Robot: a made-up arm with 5 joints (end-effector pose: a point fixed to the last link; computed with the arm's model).
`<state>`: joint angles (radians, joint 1 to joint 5).
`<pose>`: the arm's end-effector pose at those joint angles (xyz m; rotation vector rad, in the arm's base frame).
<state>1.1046 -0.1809 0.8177 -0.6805 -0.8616</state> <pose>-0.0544 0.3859 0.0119 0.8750 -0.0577 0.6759</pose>
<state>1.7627 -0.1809 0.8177 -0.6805 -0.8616</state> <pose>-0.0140 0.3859 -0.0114 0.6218 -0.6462 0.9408</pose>
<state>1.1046 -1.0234 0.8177 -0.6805 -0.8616</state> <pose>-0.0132 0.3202 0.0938 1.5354 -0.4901 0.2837</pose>
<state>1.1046 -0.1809 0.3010 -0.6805 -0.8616</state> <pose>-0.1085 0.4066 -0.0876 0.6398 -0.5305 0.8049</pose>
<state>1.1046 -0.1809 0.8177 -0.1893 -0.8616</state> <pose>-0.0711 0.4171 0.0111 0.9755 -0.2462 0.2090</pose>
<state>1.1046 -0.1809 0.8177 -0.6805 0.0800</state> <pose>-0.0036 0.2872 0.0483 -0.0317 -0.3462 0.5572</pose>
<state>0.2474 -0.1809 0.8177 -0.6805 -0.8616</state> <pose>-0.0715 0.3859 0.0694 1.1028 0.7088 0.2572</pose>
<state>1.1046 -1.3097 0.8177 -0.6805 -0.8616</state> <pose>-0.0066 0.2838 0.1069 1.7427 -0.6415 0.1243</pose>
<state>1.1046 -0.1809 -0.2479 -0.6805 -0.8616</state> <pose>-0.1034 0.4258 -0.2081 0.3488 -1.0210 0.9044</pose>
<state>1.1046 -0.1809 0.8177 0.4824 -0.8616</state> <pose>-0.0682 0.4645 0.0186 1.0473 -0.4883 -0.4465</pose>
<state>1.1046 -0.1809 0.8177 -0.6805 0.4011</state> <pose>0.0005 0.2618 0.0804 -0.3412 -0.4330 0.4972</pose>
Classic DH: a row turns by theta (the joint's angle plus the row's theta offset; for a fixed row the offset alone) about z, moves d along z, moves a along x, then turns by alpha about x. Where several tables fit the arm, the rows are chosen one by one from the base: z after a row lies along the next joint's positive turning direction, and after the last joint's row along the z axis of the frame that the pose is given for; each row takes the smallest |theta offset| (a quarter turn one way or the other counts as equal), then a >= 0, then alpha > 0; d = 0 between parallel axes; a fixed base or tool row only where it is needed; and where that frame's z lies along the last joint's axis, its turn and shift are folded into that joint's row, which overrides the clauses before.
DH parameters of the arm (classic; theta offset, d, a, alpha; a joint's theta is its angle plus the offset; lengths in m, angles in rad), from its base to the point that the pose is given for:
base (fixed): 0 0.0594 0 1.5708
joint 1: 0 -0.2508 -0.0943 -1.5708
joint 2: 0 -0.1887 -0.0617 -1.5708
joint 3: 0 0.1924 -0.0652 -1.5708
joint 4: 1.5708 -0.3212 0.0359 -1.5708
joint 5: 0 0.0719 0.0805 -1.5708
tool (fixed): 1.5708 -0.1005 0 0

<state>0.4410 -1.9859 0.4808 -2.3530 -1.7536</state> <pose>-0.0441 0.2185 0.1207 1.9491 -0.1263 0.9832</pose>
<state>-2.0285 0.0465 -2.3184 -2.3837 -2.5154</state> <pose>-0.2710 0.3170 0.6053 0.8789 2.3235 0.9574</pose>
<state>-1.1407 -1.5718 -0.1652 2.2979 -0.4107</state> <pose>0.0773 0.4130 -0.1232 1.4920 1.1872 2.0941</pose>
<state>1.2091 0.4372 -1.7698 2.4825 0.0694</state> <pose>0.1262 0.4401 -0.4991 2.5299 -0.6996 -0.0450</pose>
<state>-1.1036 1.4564 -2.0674 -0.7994 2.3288</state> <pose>-0.5301 -0.1542 0.0664 -0.8391 -1.0240 -0.9700</pose>
